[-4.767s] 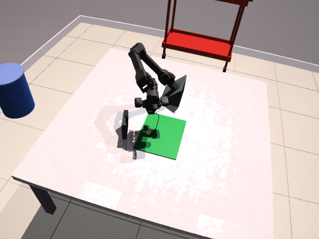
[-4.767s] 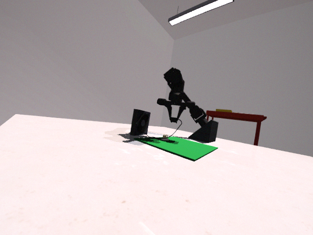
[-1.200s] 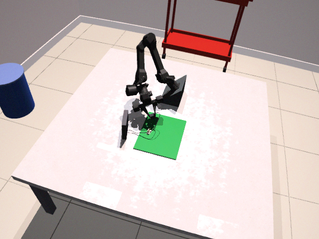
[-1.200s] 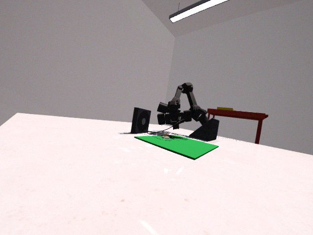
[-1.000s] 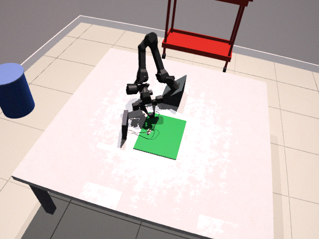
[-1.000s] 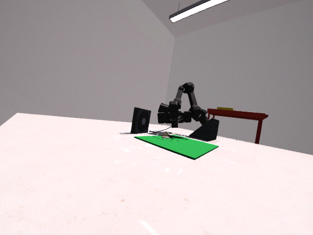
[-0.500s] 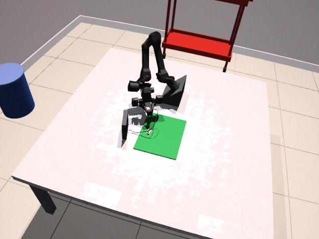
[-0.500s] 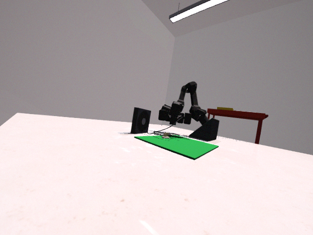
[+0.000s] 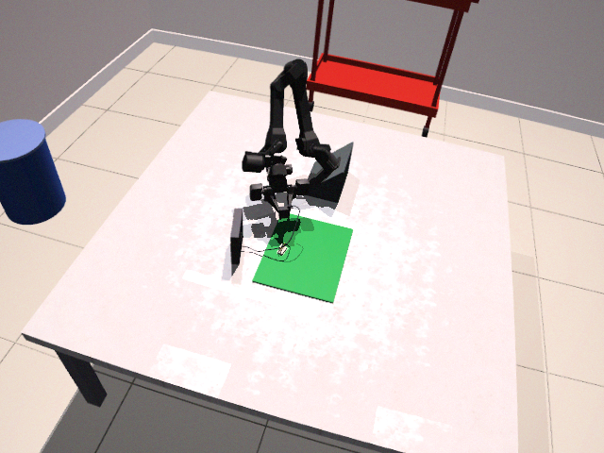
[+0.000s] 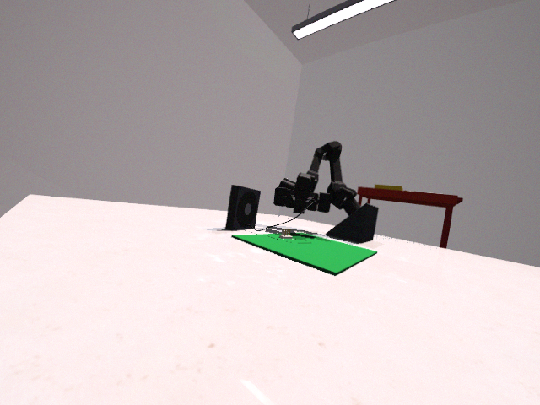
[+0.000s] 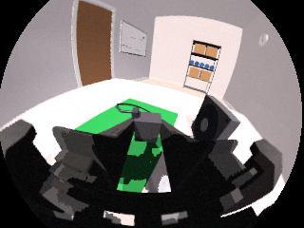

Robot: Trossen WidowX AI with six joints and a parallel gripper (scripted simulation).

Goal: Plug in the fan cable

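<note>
My gripper tip is 8 cm short of the four-pin header, 1 cm to the right of it and 10 cm above it. Round my gripper tip: black fan 10 cm ahead, 11 cm to the right, 4 cm below; fan plug 1 cm below; green board 7 cm ahead, 9 cm to the left, 11 cm below.
</note>
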